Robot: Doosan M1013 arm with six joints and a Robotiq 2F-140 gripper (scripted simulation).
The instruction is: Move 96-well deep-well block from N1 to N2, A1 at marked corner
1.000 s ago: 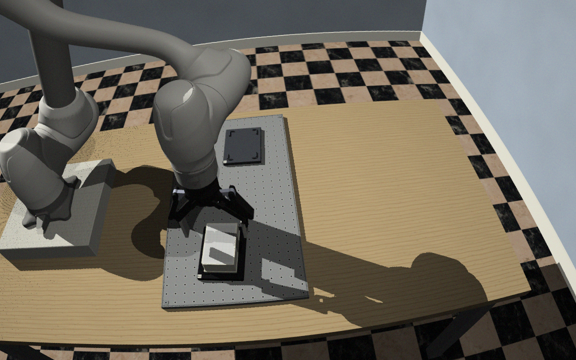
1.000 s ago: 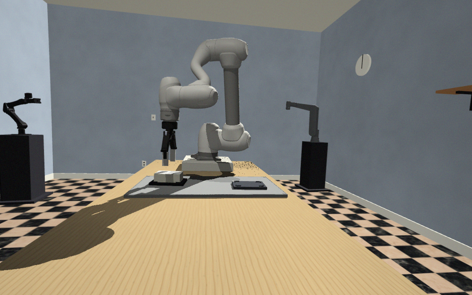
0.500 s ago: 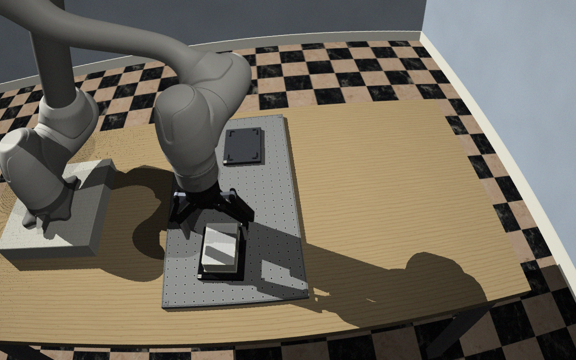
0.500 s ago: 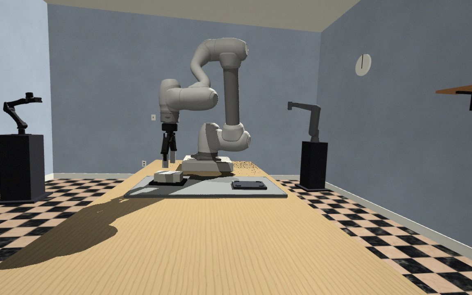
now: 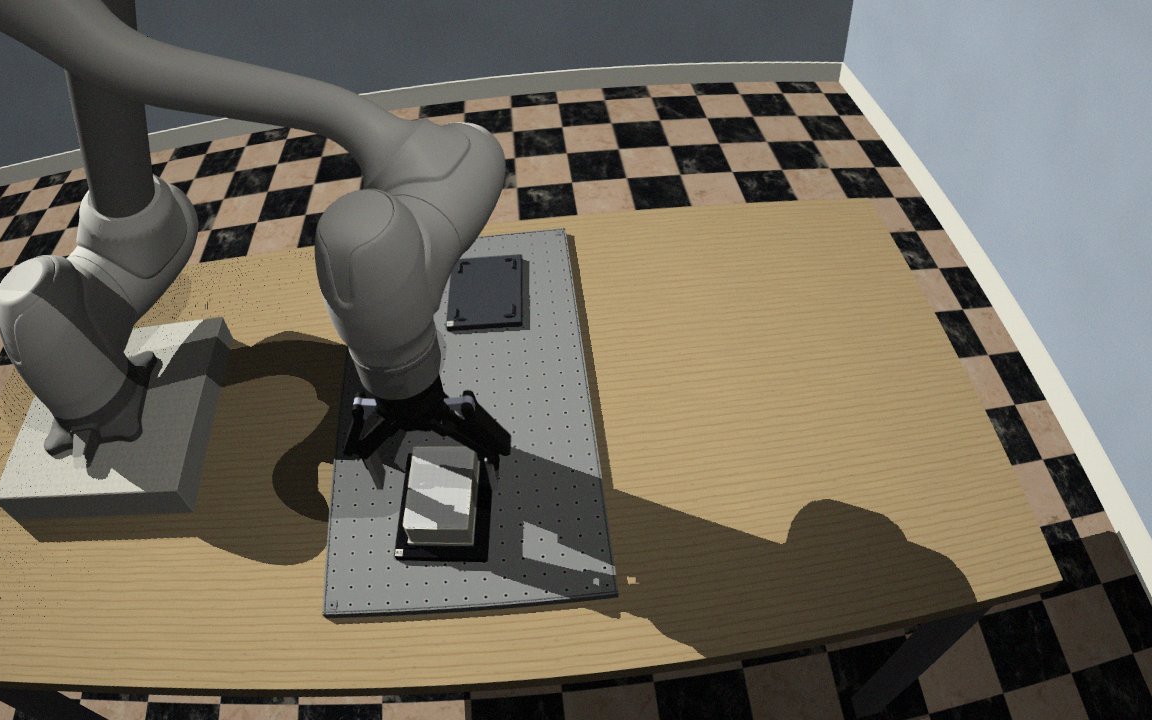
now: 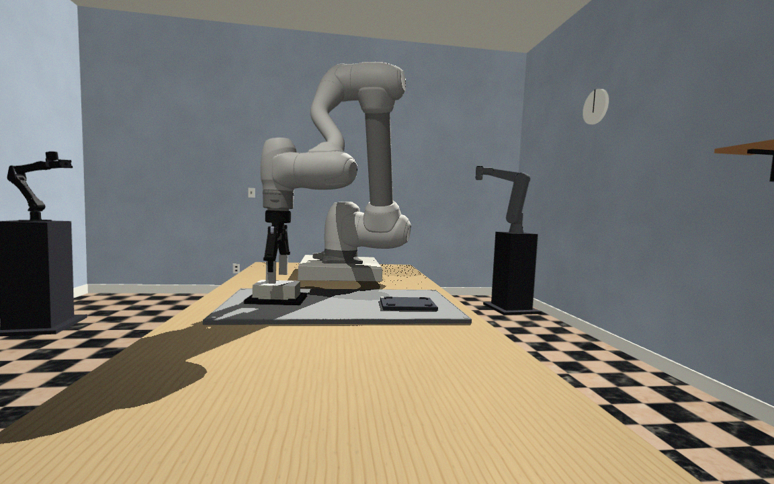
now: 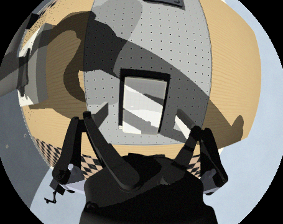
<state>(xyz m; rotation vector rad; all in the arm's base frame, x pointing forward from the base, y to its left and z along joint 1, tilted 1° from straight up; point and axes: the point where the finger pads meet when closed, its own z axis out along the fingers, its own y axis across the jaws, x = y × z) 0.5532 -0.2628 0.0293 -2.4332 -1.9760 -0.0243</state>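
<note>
The white deep-well block is 4 cm below my hand. From my hand the other things lie so: plate nest 7 cm below.
</note>
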